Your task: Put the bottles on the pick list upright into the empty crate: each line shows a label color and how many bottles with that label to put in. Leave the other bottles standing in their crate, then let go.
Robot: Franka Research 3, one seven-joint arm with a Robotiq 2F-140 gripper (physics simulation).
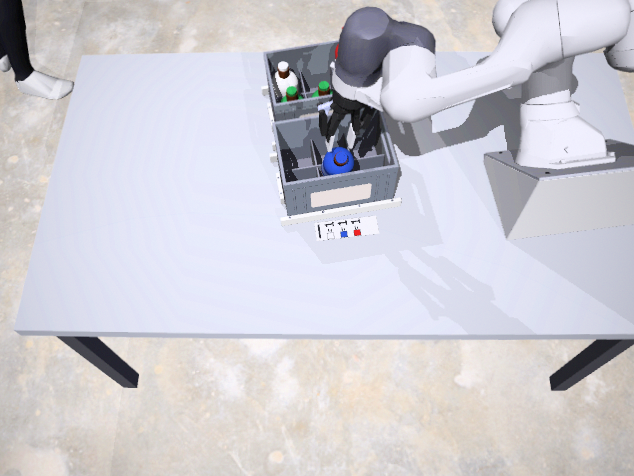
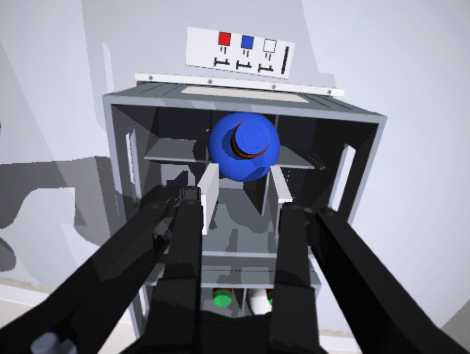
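A blue bottle point(image 1: 335, 166) point(image 2: 225, 152) stands roughly upright in the front-middle compartment of the near crate point(image 1: 297, 197) point(image 2: 372, 120). My gripper point(image 1: 341, 145) point(image 2: 243, 179) is partly open and empty. Its pale fingertips are one on each side at the bottle's rear edge; whether they touch it I cannot tell. In the far crate point(image 1: 269, 69), a white bottle point(image 1: 286, 81) point(image 2: 258, 302), a green-capped bottle point(image 1: 291, 92) and another green-capped bottle point(image 1: 323, 87) point(image 2: 222, 298) stand. A red thing point(image 1: 336, 51) shows there, mostly hidden by the arm. The pick list point(image 1: 371, 225) point(image 2: 200, 50) shows white 1, blue 1, red 1.
The crates stand one behind the other on the grey table point(image 1: 168, 204). A white rail point(image 1: 307, 217) point(image 2: 240, 84) runs along the near crate's front. Thin dividers split the near crate. The robot's base block point(image 1: 553, 204) stands at the right. A person's foot point(image 1: 46, 85) shows at the far left.
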